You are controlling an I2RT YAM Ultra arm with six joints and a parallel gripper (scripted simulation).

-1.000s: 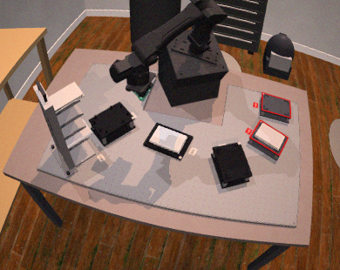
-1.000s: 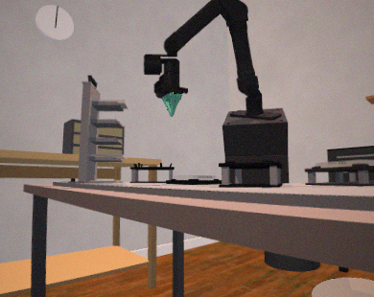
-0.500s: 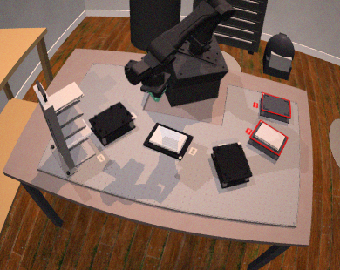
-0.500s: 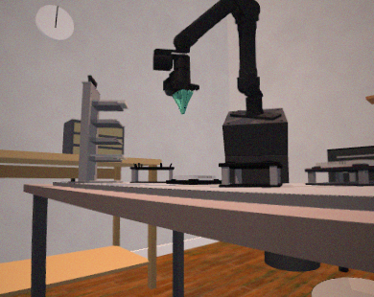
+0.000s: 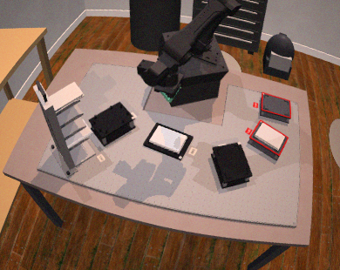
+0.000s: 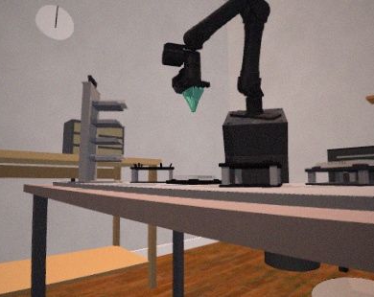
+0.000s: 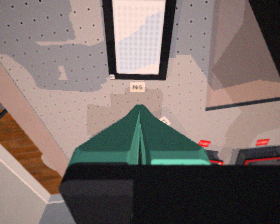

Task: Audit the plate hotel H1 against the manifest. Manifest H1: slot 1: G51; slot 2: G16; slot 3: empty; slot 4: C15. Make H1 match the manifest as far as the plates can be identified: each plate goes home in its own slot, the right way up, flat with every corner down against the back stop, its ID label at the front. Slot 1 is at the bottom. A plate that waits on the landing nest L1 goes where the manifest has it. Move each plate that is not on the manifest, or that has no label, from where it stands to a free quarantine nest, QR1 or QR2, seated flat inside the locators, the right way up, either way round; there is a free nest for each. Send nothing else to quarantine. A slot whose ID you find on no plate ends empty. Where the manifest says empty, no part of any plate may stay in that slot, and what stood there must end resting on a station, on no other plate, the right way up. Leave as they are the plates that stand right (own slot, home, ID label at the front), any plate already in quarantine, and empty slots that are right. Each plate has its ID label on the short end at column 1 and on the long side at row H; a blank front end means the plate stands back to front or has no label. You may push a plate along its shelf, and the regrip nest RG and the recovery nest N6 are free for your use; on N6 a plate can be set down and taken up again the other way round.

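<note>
Now: hand 24 cm above the recovery nest N6. Also, from my hand: RG label 9 cm behind, 18 cm to the right, 24 cm below; black regrip nest 24 cm to the right, 19 cm below; N6 tag 2 cm ahead, 11 cm to the left, 24 cm below.
</note>
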